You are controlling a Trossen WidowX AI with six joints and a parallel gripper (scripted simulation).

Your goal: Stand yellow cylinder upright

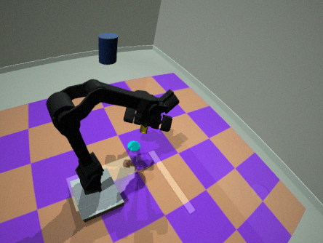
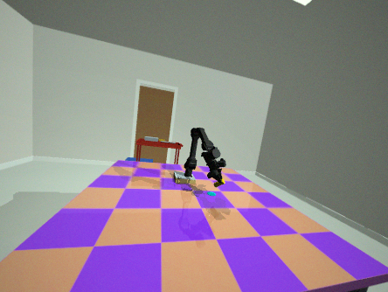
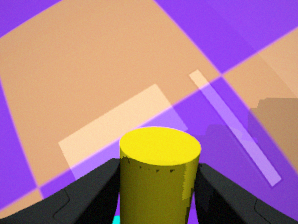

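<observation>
Right now the cyan circle is 11 cm below my gripper tip, 6 cm behind it and 4 cm to the right of it. From my gripper tip the other things lie so: yellow tall cylinder: 1 cm to the right, 1 cm below, 1 cm behind.
</observation>
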